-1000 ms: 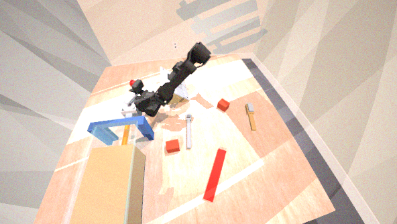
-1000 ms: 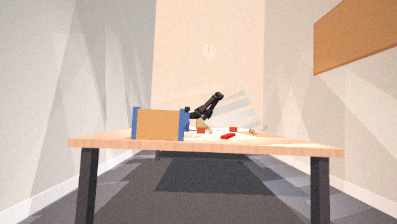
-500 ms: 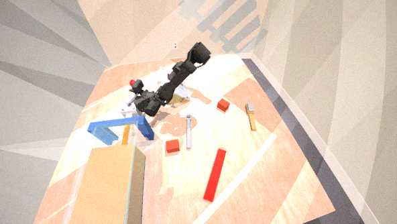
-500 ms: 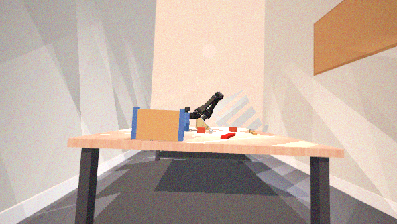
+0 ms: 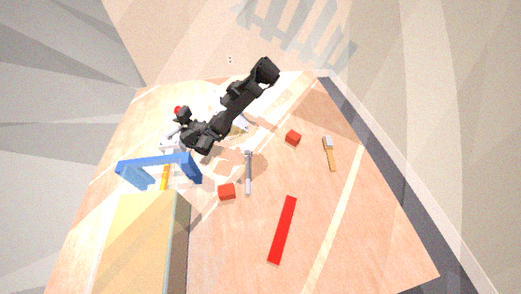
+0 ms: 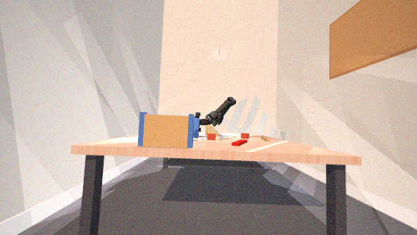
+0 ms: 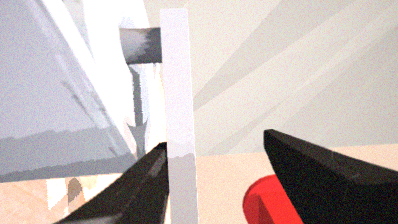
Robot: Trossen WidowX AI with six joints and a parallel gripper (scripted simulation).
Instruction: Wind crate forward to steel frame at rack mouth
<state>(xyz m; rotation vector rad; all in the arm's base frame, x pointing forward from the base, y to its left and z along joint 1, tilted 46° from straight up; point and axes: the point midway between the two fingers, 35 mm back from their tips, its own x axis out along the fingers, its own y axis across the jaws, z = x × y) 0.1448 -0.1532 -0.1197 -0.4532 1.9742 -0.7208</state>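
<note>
The grey crank arm lies 10 mm to the left of my gripper tip and 10 mm below it. The rest, counted from my gripper tip: blue steel frame (200 mm ahead, 50 mm to the right, 20 mm below); then grey winch (20 mm ahead, 50 mm to the right, 90 mm below); then red grip (30 mm behind, 40 mm to the left, 20 mm above).
</note>
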